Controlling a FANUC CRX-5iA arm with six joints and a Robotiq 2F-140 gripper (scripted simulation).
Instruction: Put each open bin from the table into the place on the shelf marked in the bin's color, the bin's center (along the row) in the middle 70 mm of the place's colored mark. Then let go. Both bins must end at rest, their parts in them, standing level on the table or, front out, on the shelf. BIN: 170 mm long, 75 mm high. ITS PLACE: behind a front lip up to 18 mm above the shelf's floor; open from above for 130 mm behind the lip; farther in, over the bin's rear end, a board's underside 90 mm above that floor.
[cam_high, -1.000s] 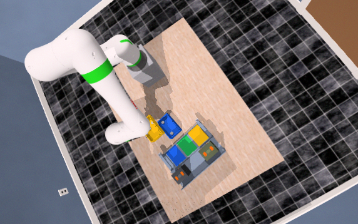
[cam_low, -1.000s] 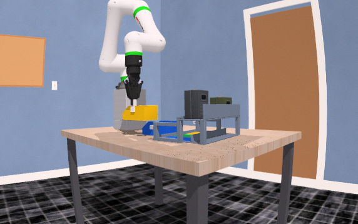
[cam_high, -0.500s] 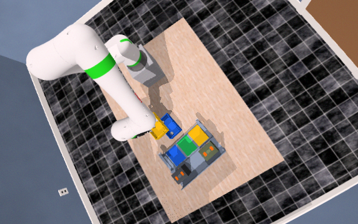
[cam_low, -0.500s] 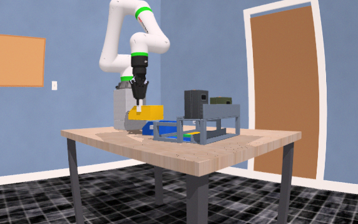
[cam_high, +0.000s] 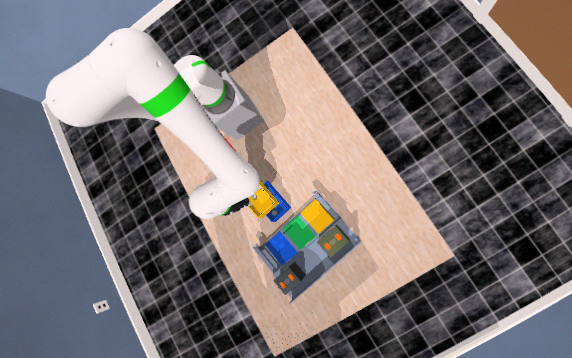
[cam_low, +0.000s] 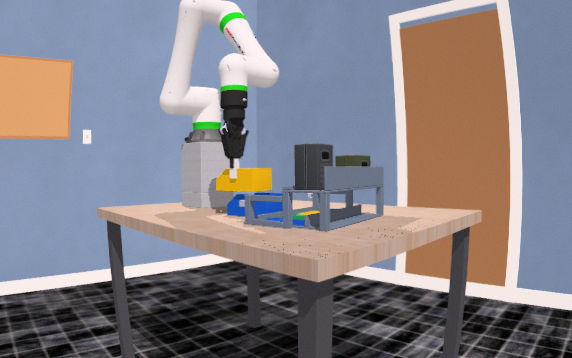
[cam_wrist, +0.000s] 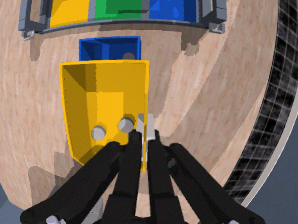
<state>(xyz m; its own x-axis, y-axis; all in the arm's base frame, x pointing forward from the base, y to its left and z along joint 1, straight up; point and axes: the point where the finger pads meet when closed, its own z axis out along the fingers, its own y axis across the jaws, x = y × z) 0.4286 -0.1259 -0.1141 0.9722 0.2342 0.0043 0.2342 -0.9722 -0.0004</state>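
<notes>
My gripper is now 2 cm past the yellow bin, 5 cm to the right of it and 4 cm above it. Also, from my hand: dark box (35 cm ahead, 3 cm to the left); then blue bin (2 cm ahead, 7 cm to the left, 12 cm below).
</notes>
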